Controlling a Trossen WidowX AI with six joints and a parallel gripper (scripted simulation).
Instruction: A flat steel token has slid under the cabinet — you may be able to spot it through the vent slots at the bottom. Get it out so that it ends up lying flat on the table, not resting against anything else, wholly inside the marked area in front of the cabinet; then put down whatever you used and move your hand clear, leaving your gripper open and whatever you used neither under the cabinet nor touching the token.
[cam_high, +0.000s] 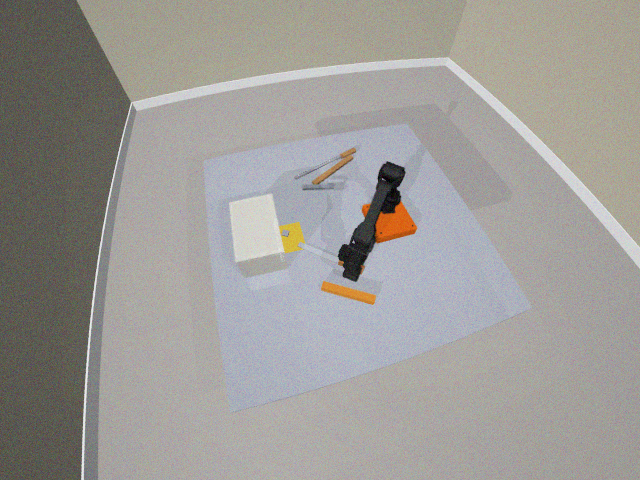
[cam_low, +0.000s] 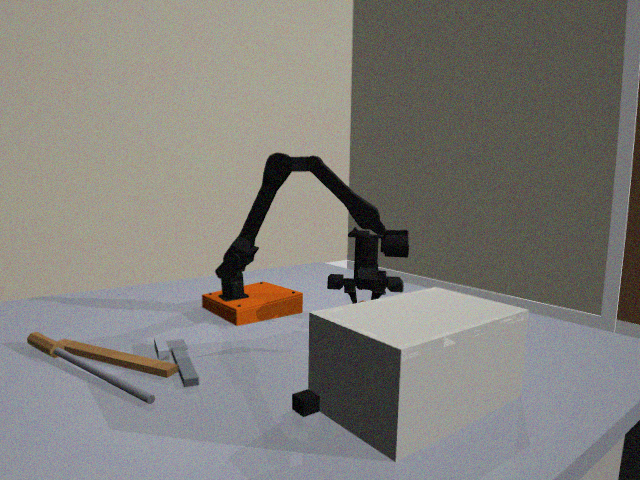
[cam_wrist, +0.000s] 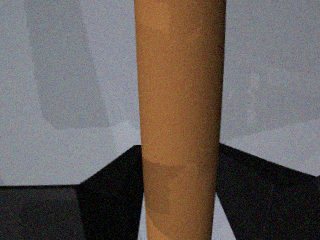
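My gripper tip is 5 cm short of the orange flat bar, 11 cm to the right of it and 1 cm below it. The rest, counted from my gripper tip: small grey token: 29 cm ahead, 21 cm to the right; then wooden stick: 59 cm to the right.
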